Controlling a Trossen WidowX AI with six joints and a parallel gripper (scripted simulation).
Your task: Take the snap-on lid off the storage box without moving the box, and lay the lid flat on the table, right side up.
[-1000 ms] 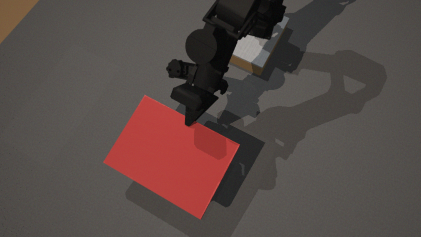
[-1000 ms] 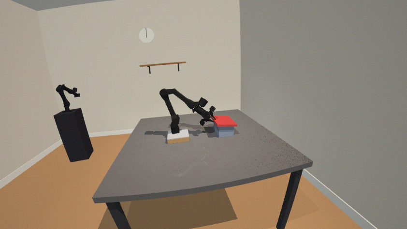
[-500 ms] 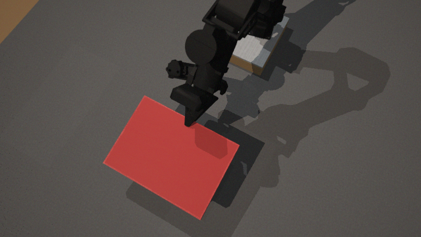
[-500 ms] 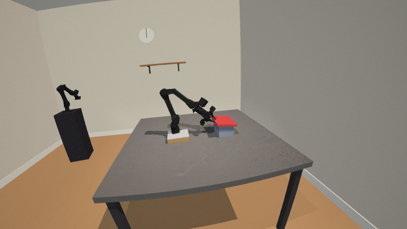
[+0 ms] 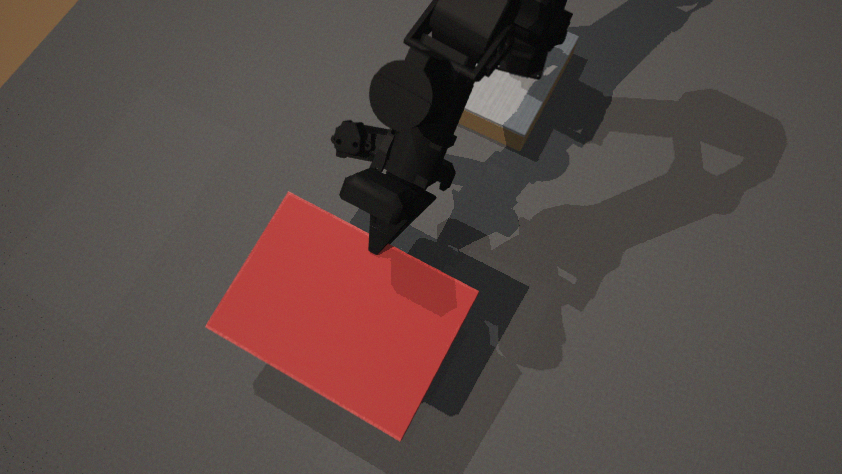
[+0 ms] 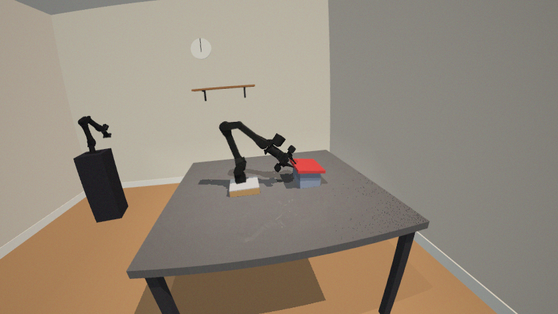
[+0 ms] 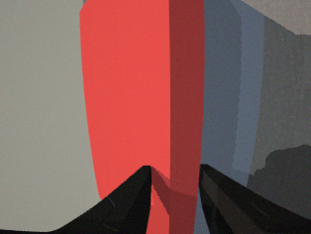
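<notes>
The red lid is 70 mm ahead of my gripper tip and 20 mm to the right of it. The rest, counted from my gripper tip: grey-blue storage box 70 mm ahead, 60 mm below, 20 mm to the right.
</notes>
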